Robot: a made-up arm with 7 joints. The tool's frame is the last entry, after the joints.
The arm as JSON. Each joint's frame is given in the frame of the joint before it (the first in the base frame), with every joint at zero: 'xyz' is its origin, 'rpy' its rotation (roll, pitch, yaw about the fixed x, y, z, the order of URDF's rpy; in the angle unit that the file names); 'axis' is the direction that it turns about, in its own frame. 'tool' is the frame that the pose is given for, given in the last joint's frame.
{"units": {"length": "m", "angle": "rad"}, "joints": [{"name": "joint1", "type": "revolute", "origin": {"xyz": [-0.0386, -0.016, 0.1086], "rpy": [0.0, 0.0, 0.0]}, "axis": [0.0, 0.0, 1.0]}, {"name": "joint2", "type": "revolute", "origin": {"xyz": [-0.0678, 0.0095, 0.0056], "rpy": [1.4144, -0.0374, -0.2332]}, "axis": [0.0, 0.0, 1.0]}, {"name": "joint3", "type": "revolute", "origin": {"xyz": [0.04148, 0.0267, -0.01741], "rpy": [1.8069, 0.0, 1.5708]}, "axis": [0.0, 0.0, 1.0]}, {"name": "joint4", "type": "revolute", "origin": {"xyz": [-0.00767, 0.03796, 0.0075], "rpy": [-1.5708, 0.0, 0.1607]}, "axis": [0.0, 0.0, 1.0]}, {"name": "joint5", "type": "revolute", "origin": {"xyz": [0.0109, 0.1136, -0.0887], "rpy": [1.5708, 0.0, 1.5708]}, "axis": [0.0, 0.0, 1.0]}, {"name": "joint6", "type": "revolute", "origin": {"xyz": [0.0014, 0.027, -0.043], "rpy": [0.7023, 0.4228, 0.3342]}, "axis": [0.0, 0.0, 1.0]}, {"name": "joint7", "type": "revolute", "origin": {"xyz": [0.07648, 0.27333, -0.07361], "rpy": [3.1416, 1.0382, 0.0]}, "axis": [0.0, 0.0, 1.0]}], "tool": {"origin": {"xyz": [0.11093, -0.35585, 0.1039], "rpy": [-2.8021, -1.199, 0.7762]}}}
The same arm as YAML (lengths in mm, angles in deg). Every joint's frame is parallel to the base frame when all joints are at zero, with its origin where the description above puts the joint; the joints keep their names.
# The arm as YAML. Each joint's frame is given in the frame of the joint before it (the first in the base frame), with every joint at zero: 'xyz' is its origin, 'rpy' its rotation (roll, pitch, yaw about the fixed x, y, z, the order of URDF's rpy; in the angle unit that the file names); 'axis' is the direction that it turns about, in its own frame. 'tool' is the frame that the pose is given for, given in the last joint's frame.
units:
  length: mm
  angle: deg
joints:
  - name: joint1
    type: revolute
    origin:
      xyz: [-38.6, -16.0, 108.6]
      rpy: [0.0, 0.0, 0.0]
    axis: [0.0, 0.0, 1.0]
  - name: joint2
    type: revolute
    origin:
      xyz: [-67.8, 9.5, 5.6]
      rpy: [0.0, 0.0, 0.0]
    axis: [-0.233903, -0.959712, 0.155702]
  - name: joint3
    type: revolute
    origin:
      xyz: [44.4, 11.4, 25.2]
      rpy: [0.0, 0.0, 0.0]
    axis: [1.0, 0.0, -0.0001]
  - name: joint4
    type: revolute
    origin:
      xyz: [7.5, -38.7, -1.5]
      rpy: [0.0, 0.0, 0.0]
    axis: [0.0, -1.0, 0.0001]
  - name: joint5
    type: revolute
    origin:
      xyz: [-113.6, 88.7, 10.9]
      rpy: [0.0, 0.0, 0.0]
    axis: [0.0, 0.0001, 1.0]
  - name: joint6
    type: revolute
    origin:
      xyz: [-1.4, -27.0, -43.0]
      rpy: [0.0, 0.0, 0.0]
    axis: [-0.507707, 0.507607, 0.69611]
  - name: joint7
    type: revolute
    origin:
      xyz: [-28.5, -281.1, 78.4]
      rpy: [0.0, 0.0, 0.0]
    axis: [1.0, 0.0, 0.0]
tool:
  origin:
    xyz: [103.9, -352.9, 120.0]
    rpy: [-151.57, 21.07, 3.25]

